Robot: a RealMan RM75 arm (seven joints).
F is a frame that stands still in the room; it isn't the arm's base.
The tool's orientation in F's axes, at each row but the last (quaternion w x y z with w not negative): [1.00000 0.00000 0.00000 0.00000]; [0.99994 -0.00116 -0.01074 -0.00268]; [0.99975 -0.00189 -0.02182 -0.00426]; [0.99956 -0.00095 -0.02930 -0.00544]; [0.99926 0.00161 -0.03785 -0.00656]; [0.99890 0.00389 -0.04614 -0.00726]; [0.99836 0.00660 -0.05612 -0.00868]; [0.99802 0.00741 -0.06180 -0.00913]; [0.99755 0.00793 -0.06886 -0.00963]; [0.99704 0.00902 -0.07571 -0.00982]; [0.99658 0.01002 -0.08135 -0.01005]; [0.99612 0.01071 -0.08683 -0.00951]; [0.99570 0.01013 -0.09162 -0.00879]
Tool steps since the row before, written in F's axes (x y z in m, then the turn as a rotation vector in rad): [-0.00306 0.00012 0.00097 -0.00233 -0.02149 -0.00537]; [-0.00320 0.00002 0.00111 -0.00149 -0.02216 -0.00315]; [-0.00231 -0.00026 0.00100 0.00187 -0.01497 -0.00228]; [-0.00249 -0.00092 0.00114 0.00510 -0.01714 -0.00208]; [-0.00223 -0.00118 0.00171 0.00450 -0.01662 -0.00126]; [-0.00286 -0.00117 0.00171 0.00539 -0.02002 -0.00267]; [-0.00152 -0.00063 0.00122 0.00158 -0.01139 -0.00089]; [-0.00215 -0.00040 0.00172 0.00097 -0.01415 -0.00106]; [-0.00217 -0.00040 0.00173 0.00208 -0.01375 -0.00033]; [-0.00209 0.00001 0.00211 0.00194 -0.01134 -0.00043]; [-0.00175 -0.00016 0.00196 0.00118 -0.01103 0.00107]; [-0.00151 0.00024 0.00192 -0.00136 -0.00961 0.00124]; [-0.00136 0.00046 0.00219 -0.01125 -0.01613 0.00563]
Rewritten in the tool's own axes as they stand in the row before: [-0.00306 0.00012 0.00097 -0.00233 -0.02149 -0.00537]; [-0.00318 0.00000 0.00118 -0.00144 -0.02216 -0.00317]; [-0.00226 -0.00028 0.00110 0.00189 -0.01495 -0.00242]; [-0.00241 -0.00095 0.00128 0.00515 -0.01708 -0.00241]; [-0.00208 -0.00120 0.00188 0.00461 -0.01656 -0.00155]; [-0.00267 -0.00120 0.00197 0.00542 -0.01996 -0.00301]; [-0.00136 -0.00064 0.00139 0.00168 -0.01137 -0.00092]; [-0.00191 -0.00041 0.00198 0.00110 -0.01415 -0.00098]; [-0.00190 -0.00041 0.00202 0.00229 -0.01371 -0.00041]; [-0.00175 0.00001 0.00240 0.00209 -0.01131 -0.00053]; [-0.00141 -0.00015 0.00222 0.00158 -0.01098 0.00107]; [-0.00116 0.00026 0.00215 -0.00093 -0.00960 0.00165]; [-0.00095 0.00049 0.00239 -0.00972 -0.01618 0.00789]
